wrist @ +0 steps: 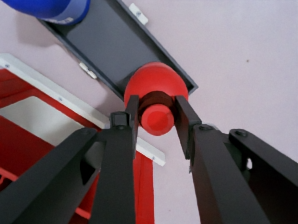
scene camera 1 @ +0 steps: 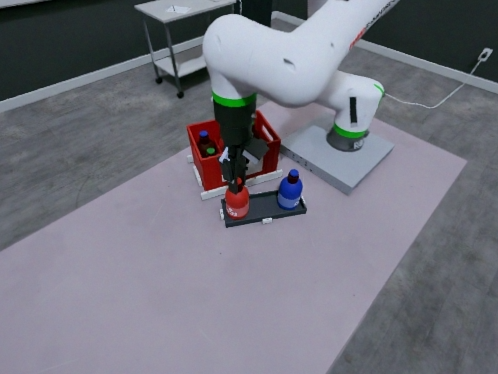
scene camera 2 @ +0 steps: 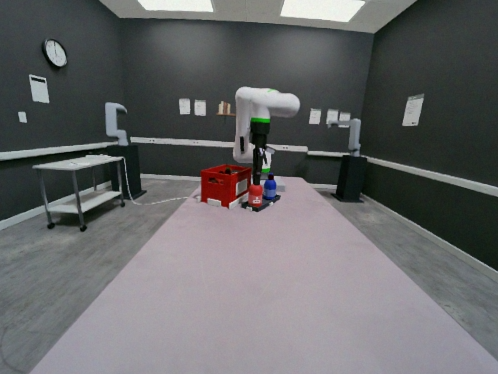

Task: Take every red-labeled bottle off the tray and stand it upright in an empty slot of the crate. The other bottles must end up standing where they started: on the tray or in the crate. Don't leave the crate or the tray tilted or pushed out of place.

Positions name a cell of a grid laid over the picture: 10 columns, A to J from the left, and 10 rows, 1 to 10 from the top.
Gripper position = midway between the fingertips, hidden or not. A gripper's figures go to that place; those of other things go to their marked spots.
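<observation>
I see a dark tray (scene camera 1: F6), and it is 90 cm from the lens. A blue bottle (scene camera 1: F6) stands 81 cm from the lens, while for my own gripper (scene camera 1: E6) it is 78 cm from the lens.
</observation>
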